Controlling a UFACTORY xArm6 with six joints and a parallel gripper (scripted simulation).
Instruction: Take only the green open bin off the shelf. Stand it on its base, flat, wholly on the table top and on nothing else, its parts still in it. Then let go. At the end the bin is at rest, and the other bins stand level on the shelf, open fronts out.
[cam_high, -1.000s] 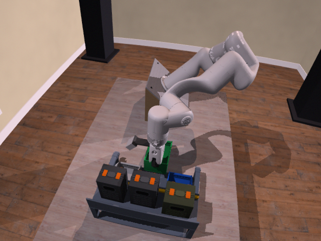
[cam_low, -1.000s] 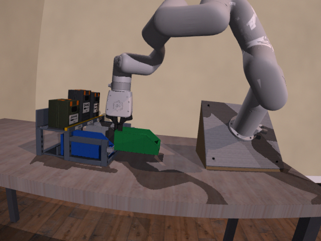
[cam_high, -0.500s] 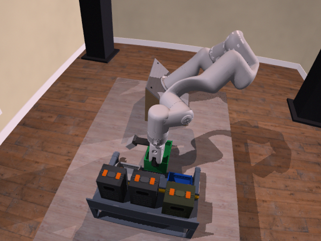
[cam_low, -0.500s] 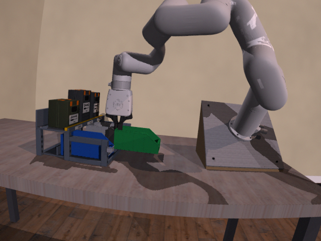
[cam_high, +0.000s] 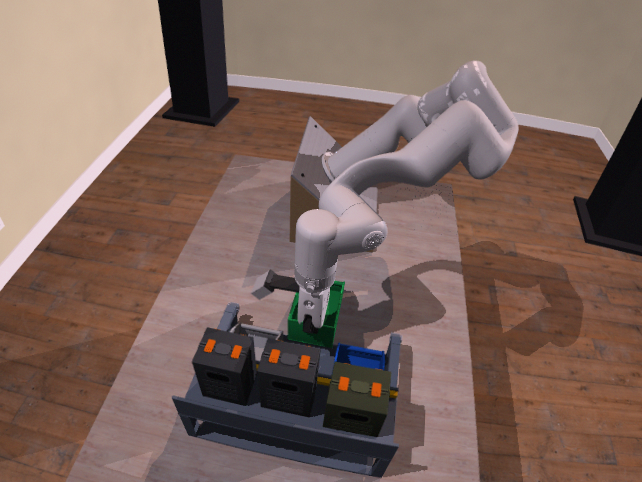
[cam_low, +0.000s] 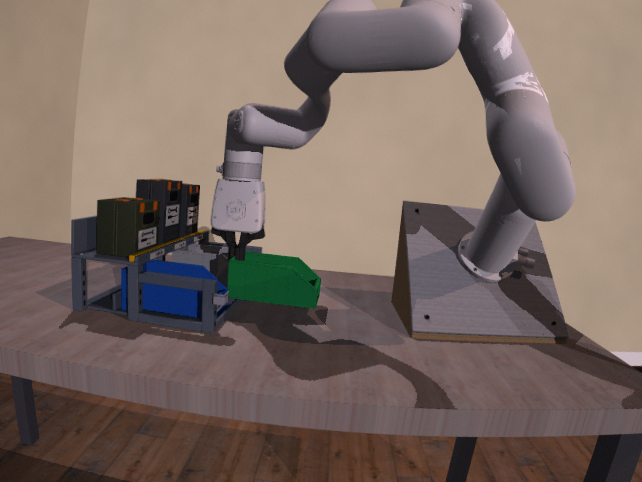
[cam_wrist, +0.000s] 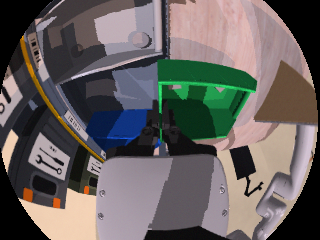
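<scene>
My hand is 8 cm past the green open bin, 4 cm above it and 1 cm to the left of it. From my hand the other things lie so: grey bin (11 cm to the right, 9 cm ahead, 5 cm below); then olive box (17 cm ahead, 13 cm to the left, 6 cm above); then blue bin (12 cm to the left, 7 cm ahead, 5 cm below).
</scene>
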